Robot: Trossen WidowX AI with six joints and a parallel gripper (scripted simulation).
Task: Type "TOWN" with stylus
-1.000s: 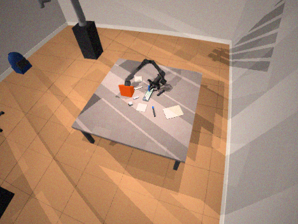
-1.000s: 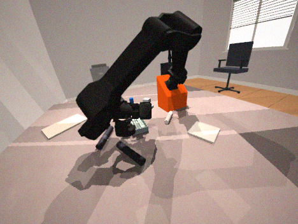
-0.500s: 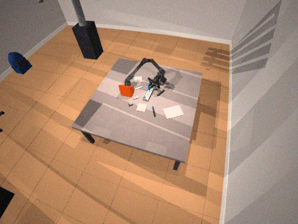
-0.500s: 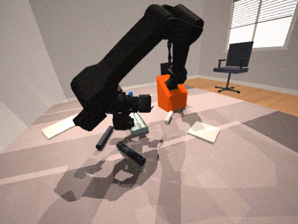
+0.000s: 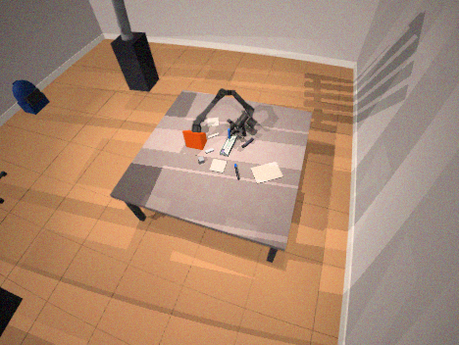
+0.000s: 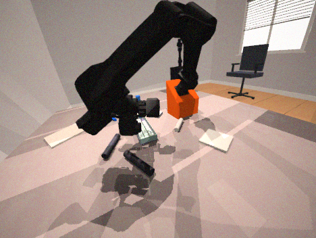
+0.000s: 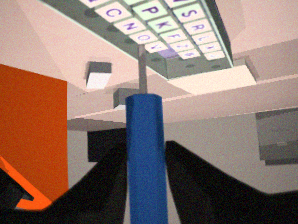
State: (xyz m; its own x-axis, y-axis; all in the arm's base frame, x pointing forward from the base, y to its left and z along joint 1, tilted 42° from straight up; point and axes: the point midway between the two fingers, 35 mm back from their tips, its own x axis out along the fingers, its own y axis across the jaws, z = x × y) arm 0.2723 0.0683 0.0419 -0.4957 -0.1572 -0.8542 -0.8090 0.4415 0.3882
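Now: gripper tip 80 mm above the pale green keyboard guard and 20 mm to the left of it. Round my gripper tip: blue stylus: 10 mm below; then white cylinder: 160 mm behind, 90 mm below, 50 mm to the left; then blue-tipped pen: 240 mm to the right, 120 mm ahead, 90 mm below.
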